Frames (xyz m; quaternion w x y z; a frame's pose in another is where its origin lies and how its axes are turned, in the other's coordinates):
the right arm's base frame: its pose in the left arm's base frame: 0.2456 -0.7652 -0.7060 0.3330 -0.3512 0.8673 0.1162
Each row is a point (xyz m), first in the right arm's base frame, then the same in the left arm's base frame.
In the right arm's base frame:
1: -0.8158 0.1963 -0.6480
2: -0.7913 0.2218 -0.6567
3: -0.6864 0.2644 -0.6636
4: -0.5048 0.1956 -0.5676
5: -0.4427 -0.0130 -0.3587
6: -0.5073 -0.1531 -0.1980
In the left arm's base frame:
1: 0.2230 -0.4710 0.3123
2: 0.1881 -0.4693 0.3018
3: 0.0997 -0.4971 0.2365
4: 0.0981 -0.6018 0.0469
5: 0.3119 -0.6954 -0.1443
6: 0.5221 -0.6928 -0.2179

